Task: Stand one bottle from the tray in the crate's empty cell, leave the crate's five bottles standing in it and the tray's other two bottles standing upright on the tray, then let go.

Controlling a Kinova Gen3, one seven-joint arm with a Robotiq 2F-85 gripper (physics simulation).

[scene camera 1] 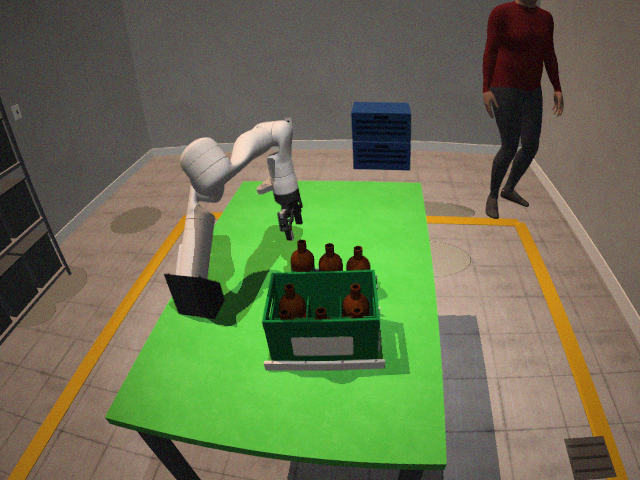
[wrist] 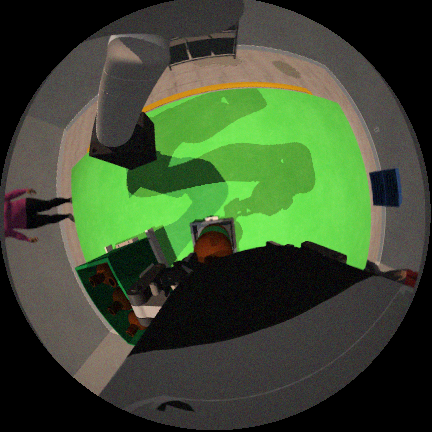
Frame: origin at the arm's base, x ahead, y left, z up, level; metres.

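Where they show: gripper, between the fingertips: (scene camera 1: 295, 231); arm's base, origin of its link: (scene camera 1: 192, 278) (wrist: 114, 130).
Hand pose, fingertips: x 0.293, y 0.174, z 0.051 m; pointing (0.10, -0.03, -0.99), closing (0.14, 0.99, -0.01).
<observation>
Things, the pixels of their top centre, and the offset from my fingertips. "pt": a spot on its surface instead. Level surfaces: height alone.
- green crate, centre of its top: (scene camera 1: 321, 294) (wrist: 117, 315) dx +0.110, dy -0.284, dz +0.001 m
- brown bottle, centre of its top: (wrist: 209, 270) (scene camera 1: 300, 241) dx +0.019, dy -0.035, dz -0.012 m
- grey tray, a spot on its surface: (wrist: 193, 236) pt dx -0.005, dy -0.077, dz -0.149 m
- pale rail, centre of its top: (scene camera 1: 323, 362) dx +0.117, dy -0.382, dz -0.144 m
- green table, height of its surface: dz -0.174 m
The green crate (scene camera 1: 321, 339) (wrist: 131, 260) holds five brown bottles: three in its front row and two at the back corners (scene camera 1: 292, 303) (scene camera 1: 355, 302). Its back middle cell (scene camera 1: 324, 295) is empty. Three brown bottles, left (scene camera 1: 302, 259), middle (scene camera 1: 329, 259) and right (scene camera 1: 357, 260), stand upright in a row behind the crate. In the wrist view a brown bottle (wrist: 213, 245) stands in the grey tray (wrist: 193, 236); the black gripper body hides the rest. My gripper (scene camera 1: 293, 228) is open and empty, above and slightly behind the left tray bottle, tilted.
A pale rail (scene camera 1: 324, 364) lies along the crate's front foot on the green table (scene camera 1: 248, 413). The arm's black base (scene camera 1: 195, 296) stands left of the crate. A person in red (scene camera 1: 522, 49) stands beyond the table at the right, and a blue cabinet (scene camera 1: 381, 136) stands behind it.
</observation>
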